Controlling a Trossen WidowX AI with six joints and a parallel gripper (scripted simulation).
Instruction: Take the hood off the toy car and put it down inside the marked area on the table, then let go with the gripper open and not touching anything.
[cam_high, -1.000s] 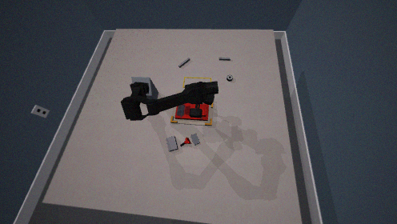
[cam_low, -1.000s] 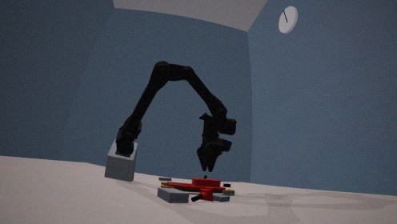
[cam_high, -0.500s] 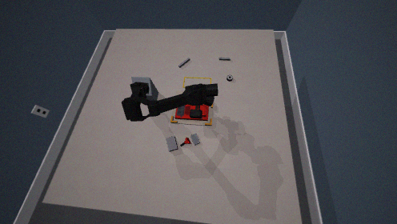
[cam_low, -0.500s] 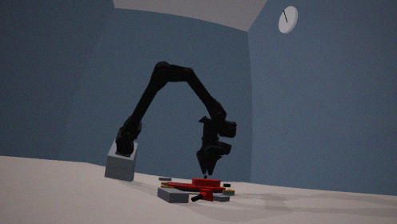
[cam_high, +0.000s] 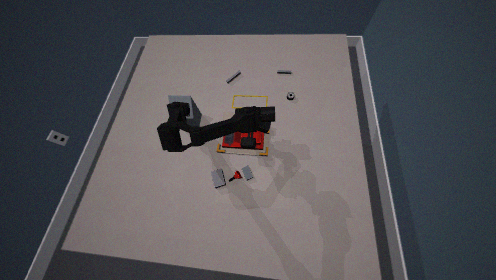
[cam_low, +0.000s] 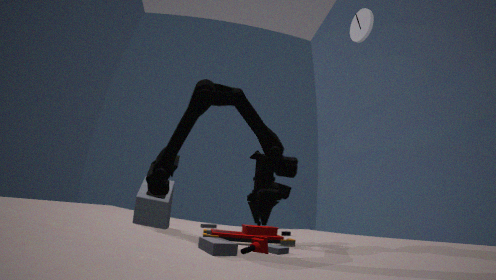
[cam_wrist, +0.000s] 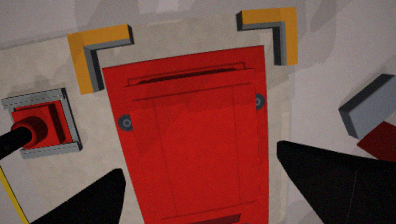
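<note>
Right now my gripper tip is 2 cm above the red hood. The rest, counted from my gripper tip: black wheel: 17 cm ahead, 27 cm to the left, 5 cm below.
</note>
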